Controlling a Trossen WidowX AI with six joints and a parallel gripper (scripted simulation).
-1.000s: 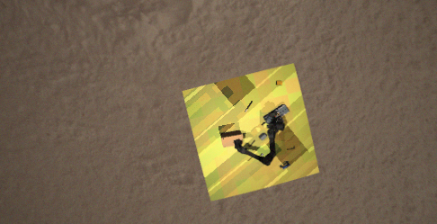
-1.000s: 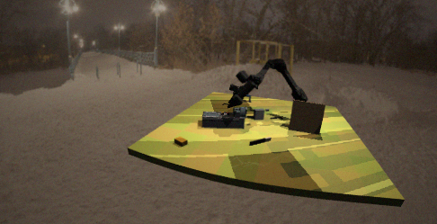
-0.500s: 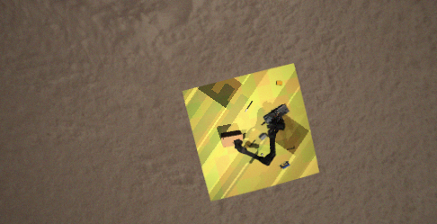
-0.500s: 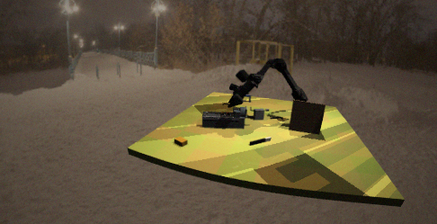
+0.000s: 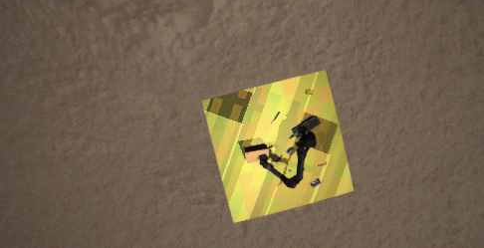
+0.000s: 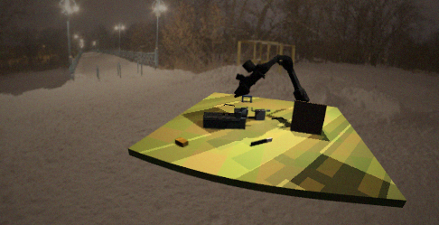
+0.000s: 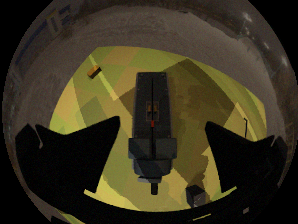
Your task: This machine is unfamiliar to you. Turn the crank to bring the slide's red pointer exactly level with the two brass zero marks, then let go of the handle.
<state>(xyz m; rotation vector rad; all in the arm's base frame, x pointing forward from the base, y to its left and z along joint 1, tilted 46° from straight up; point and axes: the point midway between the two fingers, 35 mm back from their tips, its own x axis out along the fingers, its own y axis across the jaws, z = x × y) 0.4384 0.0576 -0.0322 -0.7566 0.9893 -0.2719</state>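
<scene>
My gripper tip is now 12 cm past the crank handle, 2 cm to the left of it and 14 cm above it. Also, from my gripper tip: black stick: 20 cm behind, 20 cm to the left, 19 cm below; then red pointer: 2 cm ahead, 2 cm to the left, 12 cm below; then grey block: 17 cm behind, 15 cm to the right, 17 cm below.
</scene>
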